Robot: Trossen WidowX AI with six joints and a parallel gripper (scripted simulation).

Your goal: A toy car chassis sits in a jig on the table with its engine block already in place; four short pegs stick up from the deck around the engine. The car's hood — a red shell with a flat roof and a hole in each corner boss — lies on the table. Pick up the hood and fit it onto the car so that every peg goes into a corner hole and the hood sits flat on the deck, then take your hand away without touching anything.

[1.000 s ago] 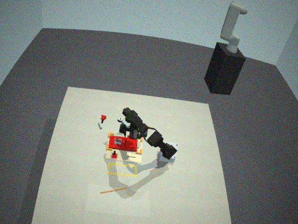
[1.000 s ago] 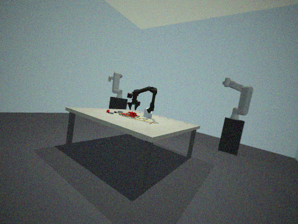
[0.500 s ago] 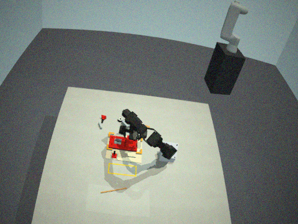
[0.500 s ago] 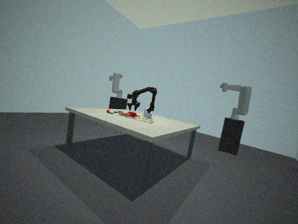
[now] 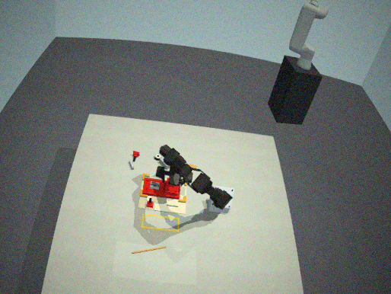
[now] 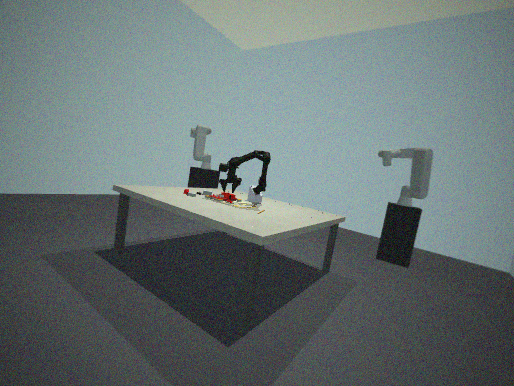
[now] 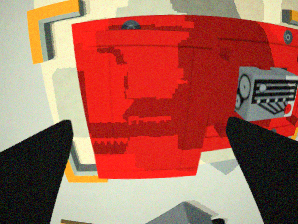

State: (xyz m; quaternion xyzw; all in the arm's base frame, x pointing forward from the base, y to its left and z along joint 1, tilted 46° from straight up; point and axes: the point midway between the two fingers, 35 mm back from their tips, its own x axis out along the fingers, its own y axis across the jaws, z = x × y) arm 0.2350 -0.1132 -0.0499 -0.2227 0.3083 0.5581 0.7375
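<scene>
My gripper tip is now 2 cm above the red hood. Round my gripper tip: grey engine block 9 cm ahead, 3 cm below; orange stick 38 cm to the left, 14 cm ahead, 5 cm below.
</scene>
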